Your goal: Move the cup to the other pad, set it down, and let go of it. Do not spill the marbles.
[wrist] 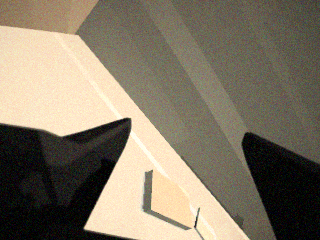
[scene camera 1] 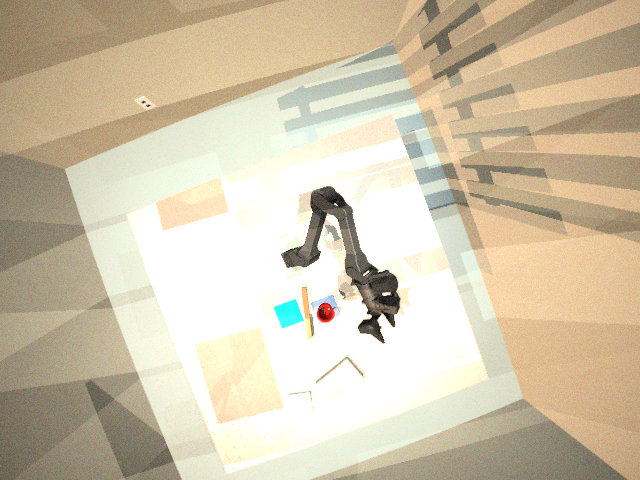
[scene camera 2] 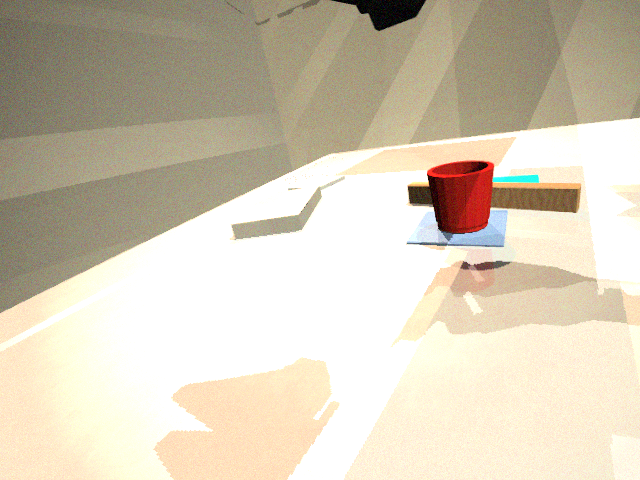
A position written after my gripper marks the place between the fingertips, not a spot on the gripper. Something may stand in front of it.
My gripper [scene camera 1: 389, 335] is open, with nothing in its grasp. Also in view: a red cup [scene camera 2: 461, 192], an angled block [scene camera 2: 289, 210] and a wooden bar [scene camera 2: 557, 197].
The angled block is seen too in the wrist view [wrist: 164, 199]. My gripper is seen too in the wrist view [wrist: 186, 130]. The wrist view misses the red cup: it is out of frame.
